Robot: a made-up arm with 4 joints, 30 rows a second.
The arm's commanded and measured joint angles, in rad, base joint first. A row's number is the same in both.
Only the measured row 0 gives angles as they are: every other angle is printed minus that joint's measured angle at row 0.
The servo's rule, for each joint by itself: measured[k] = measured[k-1] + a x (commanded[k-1-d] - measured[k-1]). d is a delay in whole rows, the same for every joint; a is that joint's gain. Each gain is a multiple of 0.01, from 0.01 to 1. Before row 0 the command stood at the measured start. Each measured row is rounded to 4 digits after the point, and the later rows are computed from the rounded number. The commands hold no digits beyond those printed.
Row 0, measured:
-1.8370 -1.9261 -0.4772 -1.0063
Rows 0 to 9, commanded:
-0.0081 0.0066 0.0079 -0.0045
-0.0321 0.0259 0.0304 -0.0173
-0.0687 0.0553 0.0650 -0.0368
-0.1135 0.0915 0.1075 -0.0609
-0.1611 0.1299 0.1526 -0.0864
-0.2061 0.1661 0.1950 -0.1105
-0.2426 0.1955 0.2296 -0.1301
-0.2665 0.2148 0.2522 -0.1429
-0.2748 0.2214 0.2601 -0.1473
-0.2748 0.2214 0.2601 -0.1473
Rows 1 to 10, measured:
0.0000 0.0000 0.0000 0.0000
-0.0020 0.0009 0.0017 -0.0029
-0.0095 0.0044 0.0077 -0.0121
-0.0243 0.0115 0.0197 -0.0279
-0.0466 0.0227 0.0381 -0.0490
-0.0752 0.0377 0.0621 -0.0729
-0.1079 0.0557 0.0900 -0.0970
-0.1416 0.0753 0.1193 -0.1182
-0.1728 0.0948 0.1472 -0.1340
-0.1983 0.1125 0.1709 -0.1425
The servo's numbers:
d 1
a 0.25 0.14 0.21 0.64

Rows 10 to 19, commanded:
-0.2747 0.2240 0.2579 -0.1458
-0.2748 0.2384 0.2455 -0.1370
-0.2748 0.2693 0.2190 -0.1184
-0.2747 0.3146 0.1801 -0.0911
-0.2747 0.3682 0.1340 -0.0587
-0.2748 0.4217 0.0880 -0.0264
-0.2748 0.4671 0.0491 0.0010
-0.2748 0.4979 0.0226 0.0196
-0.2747 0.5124 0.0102 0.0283
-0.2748 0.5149 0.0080 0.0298
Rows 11 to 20, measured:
-0.2174 0.1277 0.1896 -0.1456
-0.2317 0.1412 0.2039 -0.1457
-0.2425 0.1548 0.2126 -0.1401
-0.2506 0.1708 0.2139 -0.1262
-0.2566 0.1909 0.2068 -0.1037
-0.2611 0.2157 0.1915 -0.0749
-0.2645 0.2445 0.1698 -0.0439
-0.2671 0.2757 0.1445 -0.0152
-0.2690 0.3068 0.1189 0.0071
-0.2704 0.3356 0.0961 0.0207

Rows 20 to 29, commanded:
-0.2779 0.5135 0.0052 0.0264
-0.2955 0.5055 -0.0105 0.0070
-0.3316 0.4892 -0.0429 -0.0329
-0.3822 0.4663 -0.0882 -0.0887
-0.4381 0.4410 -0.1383 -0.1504
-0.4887 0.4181 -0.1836 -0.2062
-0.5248 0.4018 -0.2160 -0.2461
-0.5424 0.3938 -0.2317 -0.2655
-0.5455 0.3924 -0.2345 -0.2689
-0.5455 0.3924 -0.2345 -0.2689
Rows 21 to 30, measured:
-0.2715 0.3607 0.0776 0.0265
-0.2731 0.3821 0.0624 0.0264
-0.2787 0.3994 0.0471 0.0140
-0.2919 0.4120 0.0282 -0.0160
-0.3145 0.4196 0.0038 -0.0625
-0.3454 0.4226 -0.0260 -0.1188
-0.3812 0.4220 -0.0591 -0.1747
-0.4171 0.4192 -0.0920 -0.2204
-0.4484 0.4156 -0.1213 -0.2493
-0.4727 0.4124 -0.1451 -0.2618

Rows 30 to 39, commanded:
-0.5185 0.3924 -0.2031 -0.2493
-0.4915 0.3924 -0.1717 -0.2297
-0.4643 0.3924 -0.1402 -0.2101
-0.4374 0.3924 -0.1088 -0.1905
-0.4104 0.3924 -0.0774 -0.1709
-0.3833 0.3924 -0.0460 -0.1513
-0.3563 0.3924 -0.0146 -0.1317
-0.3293 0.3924 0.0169 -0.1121
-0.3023 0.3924 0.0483 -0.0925
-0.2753 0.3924 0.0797 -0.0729
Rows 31 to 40, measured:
-0.4909 0.4096 -0.1639 -0.2663
-0.4978 0.4072 -0.1721 -0.2554
-0.4962 0.4051 -0.1720 -0.2390
-0.4882 0.4033 -0.1653 -0.2205
-0.4755 0.4018 -0.1534 -0.2013
-0.4592 0.4005 -0.1374 -0.1818
-0.4402 0.3994 -0.1182 -0.1623
-0.4192 0.3984 -0.0964 -0.1427
-0.3967 0.3976 -0.0726 -0.1231
-0.3731 0.3969 -0.0472 -0.1035

